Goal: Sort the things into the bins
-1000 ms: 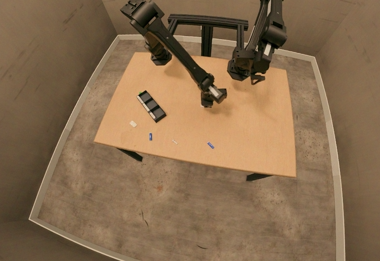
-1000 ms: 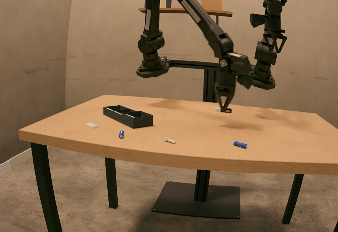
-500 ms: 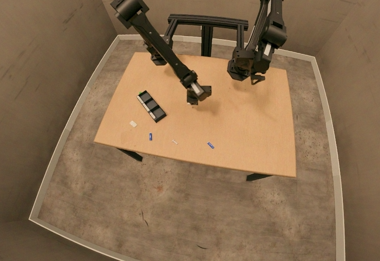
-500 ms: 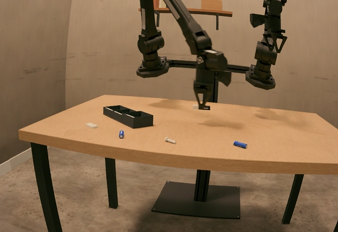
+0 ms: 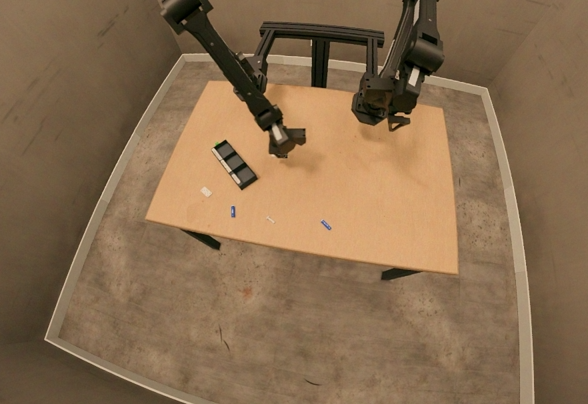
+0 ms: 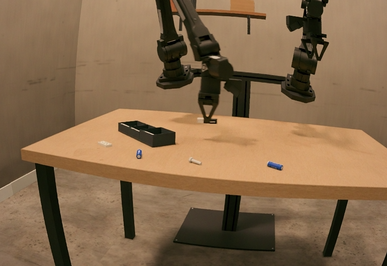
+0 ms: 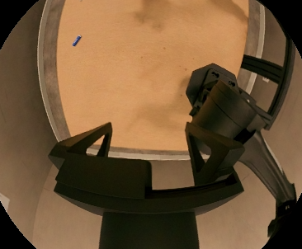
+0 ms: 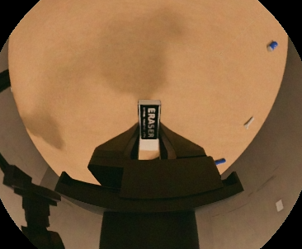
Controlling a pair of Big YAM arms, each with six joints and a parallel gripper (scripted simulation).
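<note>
The black bin tray is 20 cm to the right of my right hand, 6 cm ahead of it and 5 cm below it. The rest, counted from my right hand: green die (32 cm to the right, 6 cm below, 2 cm behind); then eraser (1 cm to the right); then white bolt (25 cm ahead, 6 cm below, 4 cm to the left).
</note>
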